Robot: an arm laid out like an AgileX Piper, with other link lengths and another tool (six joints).
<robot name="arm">
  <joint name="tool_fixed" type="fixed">
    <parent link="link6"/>
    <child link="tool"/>
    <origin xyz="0.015 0.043 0.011" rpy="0.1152 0 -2.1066"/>
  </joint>
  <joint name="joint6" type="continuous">
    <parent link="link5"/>
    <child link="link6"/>
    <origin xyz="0 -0.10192 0" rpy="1.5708 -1.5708 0"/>
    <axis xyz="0 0 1"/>
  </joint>
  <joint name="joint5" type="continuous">
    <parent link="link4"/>
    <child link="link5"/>
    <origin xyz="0 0 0" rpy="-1.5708 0 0"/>
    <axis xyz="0 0 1"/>
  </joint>
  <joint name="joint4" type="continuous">
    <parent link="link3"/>
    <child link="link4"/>
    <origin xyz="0.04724 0.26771 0" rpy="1.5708 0 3.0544"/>
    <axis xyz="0 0 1"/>
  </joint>
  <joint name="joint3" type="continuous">
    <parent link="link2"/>
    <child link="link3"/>
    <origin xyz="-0.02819 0.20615 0" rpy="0 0 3.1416"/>
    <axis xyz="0 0 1"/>
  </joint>
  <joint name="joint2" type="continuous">
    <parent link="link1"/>
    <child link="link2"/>
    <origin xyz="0 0 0" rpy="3.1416 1.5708 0"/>
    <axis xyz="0 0 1"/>
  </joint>
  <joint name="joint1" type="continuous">
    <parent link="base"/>
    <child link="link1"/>
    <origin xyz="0 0 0.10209" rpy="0 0 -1.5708"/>
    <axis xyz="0 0 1"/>
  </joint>
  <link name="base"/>
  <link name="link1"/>
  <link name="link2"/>
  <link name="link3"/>
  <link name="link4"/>
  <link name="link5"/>
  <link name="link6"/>
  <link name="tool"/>
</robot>
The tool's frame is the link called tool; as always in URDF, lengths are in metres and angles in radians. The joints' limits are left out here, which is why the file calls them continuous.
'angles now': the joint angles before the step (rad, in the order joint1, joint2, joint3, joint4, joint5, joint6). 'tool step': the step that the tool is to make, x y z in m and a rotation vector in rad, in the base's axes. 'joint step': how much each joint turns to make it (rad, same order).
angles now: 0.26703, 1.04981, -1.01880, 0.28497, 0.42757, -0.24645
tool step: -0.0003, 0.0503, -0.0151, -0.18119, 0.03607, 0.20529
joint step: 0.12167, 0.11273, -0.08781, -0.02062, 0.08978, -0.15183
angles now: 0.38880, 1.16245, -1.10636, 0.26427, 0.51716, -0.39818
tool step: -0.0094, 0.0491, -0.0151, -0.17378, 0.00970, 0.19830
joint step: 0.12925, 0.10893, -0.09224, -0.06208, 0.08307, -0.10386
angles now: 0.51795, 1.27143, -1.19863, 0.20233, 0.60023, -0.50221
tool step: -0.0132, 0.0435, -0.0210, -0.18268, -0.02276, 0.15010
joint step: 0.13454, 0.10276, -0.07304, -0.15210, 0.05373, -0.01558
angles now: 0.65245, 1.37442, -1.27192, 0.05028, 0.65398, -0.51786
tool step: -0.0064, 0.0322, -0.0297, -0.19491, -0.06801, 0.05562
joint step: 0.12083, 0.10129, -0.04094, -0.28018, 0.02239, 0.11604
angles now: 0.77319, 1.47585, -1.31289, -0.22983, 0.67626, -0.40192
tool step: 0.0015, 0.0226, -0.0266, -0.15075, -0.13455, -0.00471
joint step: 0.09313, 0.09274, -0.01447, -0.35720, -0.00704, 0.21460
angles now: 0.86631, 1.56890, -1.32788, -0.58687, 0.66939, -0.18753
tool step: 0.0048, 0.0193, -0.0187, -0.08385, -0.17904, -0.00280
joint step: 0.06463, 0.08747, -0.00362, -0.38886, -0.01921, 0.26866
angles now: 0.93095, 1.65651, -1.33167, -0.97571, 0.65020, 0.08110
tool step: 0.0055, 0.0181, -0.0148, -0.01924, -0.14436, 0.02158
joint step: 0.03153, 0.08914, -0.01208, -0.32459, -0.02079, 0.25311
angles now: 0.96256, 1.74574, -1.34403, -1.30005, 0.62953, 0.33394
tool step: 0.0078, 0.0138, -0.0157, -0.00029, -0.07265, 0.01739
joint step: 0.00587, 0.09050, -0.03176, -0.19892, -0.00783, 0.17079
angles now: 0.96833, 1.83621, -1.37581, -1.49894, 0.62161, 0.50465
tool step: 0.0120, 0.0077, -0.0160, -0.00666, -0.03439, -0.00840
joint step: -0.00960, 0.08691, -0.04532, -0.10735, 0.01019, 0.09540
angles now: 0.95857, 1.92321, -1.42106, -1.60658, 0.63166, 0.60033
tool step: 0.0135, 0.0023, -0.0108, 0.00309, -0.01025, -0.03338
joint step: -0.01575, 0.06775, -0.04853, -0.03438, 0.02020, 0.04453
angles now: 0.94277, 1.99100, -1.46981, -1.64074, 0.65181, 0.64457
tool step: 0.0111, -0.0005, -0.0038, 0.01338, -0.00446, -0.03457
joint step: -0.01491, 0.04074, -0.03865, -0.00618, 0.01708, 0.02331
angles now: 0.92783, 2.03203, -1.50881, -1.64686, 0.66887, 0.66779
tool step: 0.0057, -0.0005, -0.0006, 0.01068, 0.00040, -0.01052
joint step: -0.01039, 0.01687, -0.01964, -0.00103, -0.00230, 0.00920
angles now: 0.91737, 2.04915, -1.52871, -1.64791, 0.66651, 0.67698
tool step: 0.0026, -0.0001, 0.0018, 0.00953, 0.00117, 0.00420
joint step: -0.00746, 0.00329, -0.00976, -0.00053, -0.01334, 0.00228
